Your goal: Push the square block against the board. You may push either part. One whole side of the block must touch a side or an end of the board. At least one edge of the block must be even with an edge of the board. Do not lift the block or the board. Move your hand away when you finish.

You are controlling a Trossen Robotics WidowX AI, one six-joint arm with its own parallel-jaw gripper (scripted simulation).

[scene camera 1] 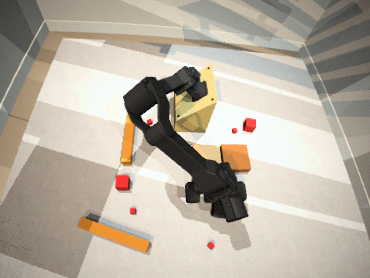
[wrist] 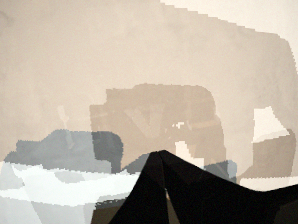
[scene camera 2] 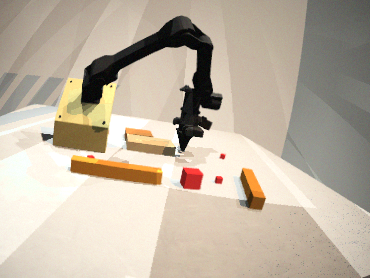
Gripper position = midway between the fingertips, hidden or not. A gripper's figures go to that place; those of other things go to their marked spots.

Scene:
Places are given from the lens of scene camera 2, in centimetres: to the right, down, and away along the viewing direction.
my gripper [scene camera 2: 182,150]: -1, 4, 92
tan board [scene camera 2: 137,143]: -15, 1, 82
orange bar [scene camera 2: 84,165]: -23, 6, 55
The marked spots on the tan board and the orange bar are 29 cm apart.

